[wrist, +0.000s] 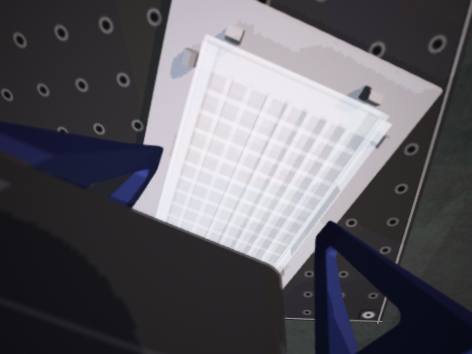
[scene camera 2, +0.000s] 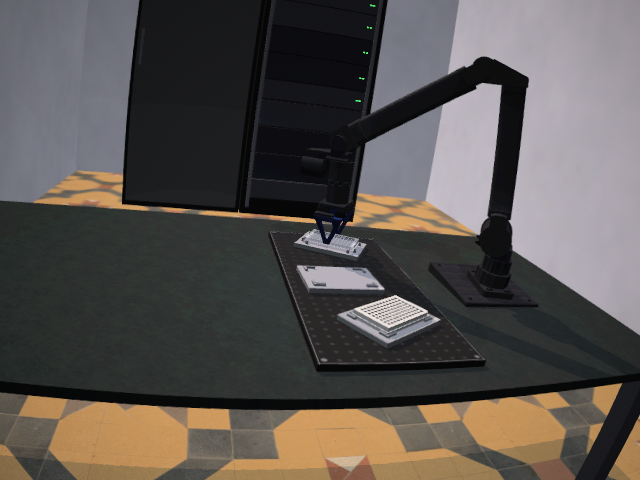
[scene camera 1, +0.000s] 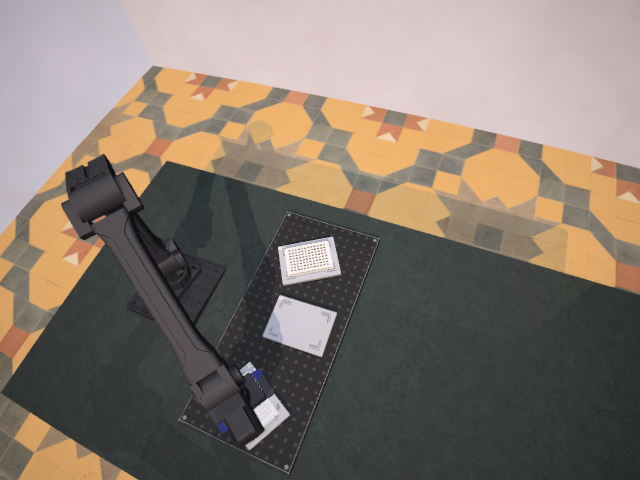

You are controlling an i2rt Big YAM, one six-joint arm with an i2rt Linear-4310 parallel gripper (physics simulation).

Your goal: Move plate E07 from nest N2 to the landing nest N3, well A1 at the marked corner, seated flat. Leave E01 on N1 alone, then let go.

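A clear gridded well plate (scene camera 1: 265, 411) (scene camera 2: 343, 240) (wrist: 270, 145) sits on a pale nest (scene camera 1: 283, 414) (scene camera 2: 356, 253) (wrist: 310, 50) with small corner posts. My gripper (scene camera 1: 240, 400) (scene camera 2: 330, 238) (wrist: 244, 195) is open and empty, pointing down at this plate, its blue fingers apart on either side in the wrist view. The gripper body hides the plate's near end there. The middle nest (scene camera 1: 299, 325) (scene camera 2: 341, 279) is bare, with raised corner guides. A cream well plate (scene camera 1: 310, 258) (scene camera 2: 391, 312) sits on the third nest (scene camera 1: 282, 268) (scene camera 2: 431, 319). No plate or nest labels are readable.
The nests stand in a row on a black perforated board (scene camera 1: 279, 453) (scene camera 2: 398, 357) on the dark table (scene camera 1: 465, 361) (scene camera 2: 155, 310). The arm's base (scene camera 1: 206, 289) (scene camera 2: 449, 281) stands beside the board. A dark rack cabinet (scene camera 2: 186, 103) stands beyond the table.
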